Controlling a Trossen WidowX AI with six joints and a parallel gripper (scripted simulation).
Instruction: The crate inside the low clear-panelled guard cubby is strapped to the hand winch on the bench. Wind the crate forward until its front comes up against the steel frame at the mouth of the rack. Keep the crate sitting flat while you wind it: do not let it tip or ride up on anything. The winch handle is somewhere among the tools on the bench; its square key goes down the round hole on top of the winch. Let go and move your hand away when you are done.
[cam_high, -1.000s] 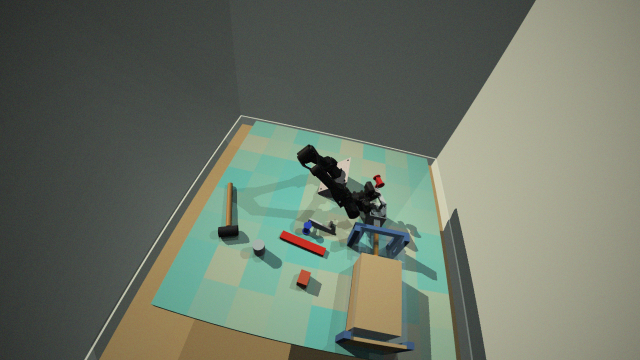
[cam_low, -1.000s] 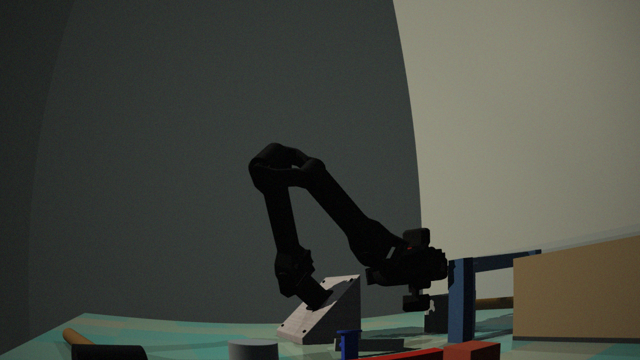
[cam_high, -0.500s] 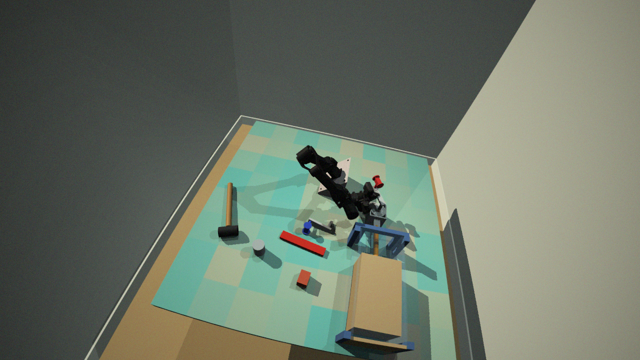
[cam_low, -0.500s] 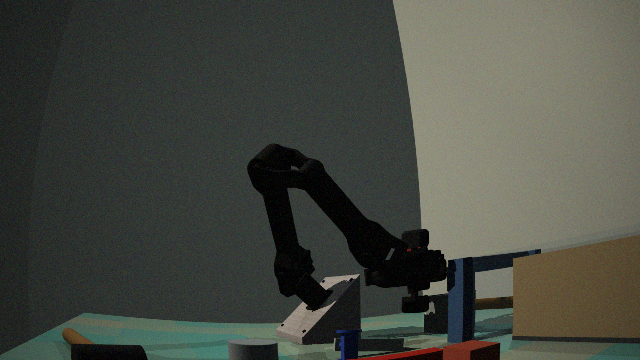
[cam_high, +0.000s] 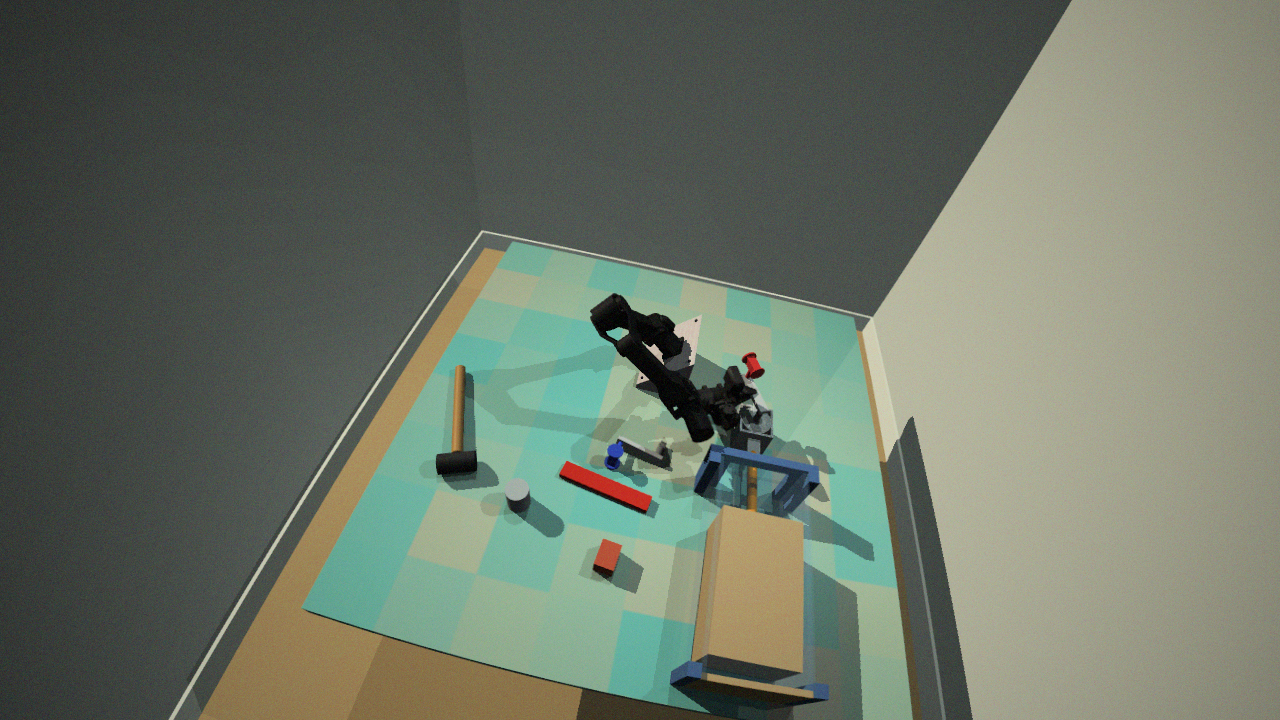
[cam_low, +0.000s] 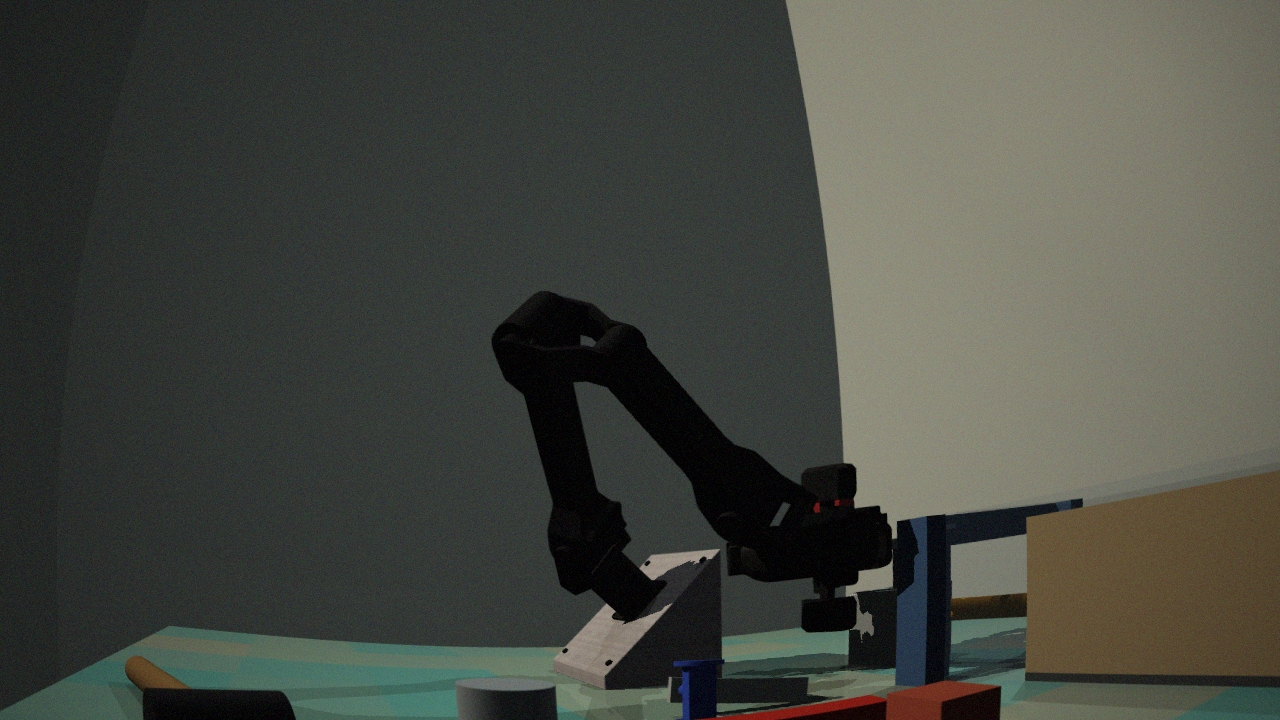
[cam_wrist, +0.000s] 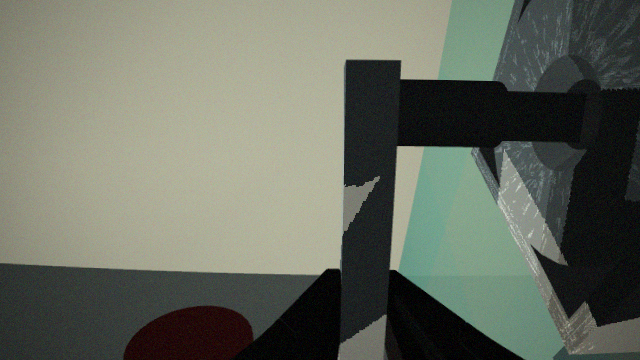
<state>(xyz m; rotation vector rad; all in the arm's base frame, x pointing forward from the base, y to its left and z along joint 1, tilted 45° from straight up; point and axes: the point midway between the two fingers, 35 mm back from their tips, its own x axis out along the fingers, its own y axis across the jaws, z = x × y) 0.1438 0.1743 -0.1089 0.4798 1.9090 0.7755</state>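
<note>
Right now my gripper tip is 40 mm past the red knob, 20 mm to the left of it and 40 mm below it. Round my gripper tip: blue steel frame (200 mm ahead, 30 mm to the left, 40 mm below); winch handle (10 mm behind, 10 mm to the right, 10 mm above); grey winch (30 mm ahead, 10 mm to the left, 110 mm below).
</note>
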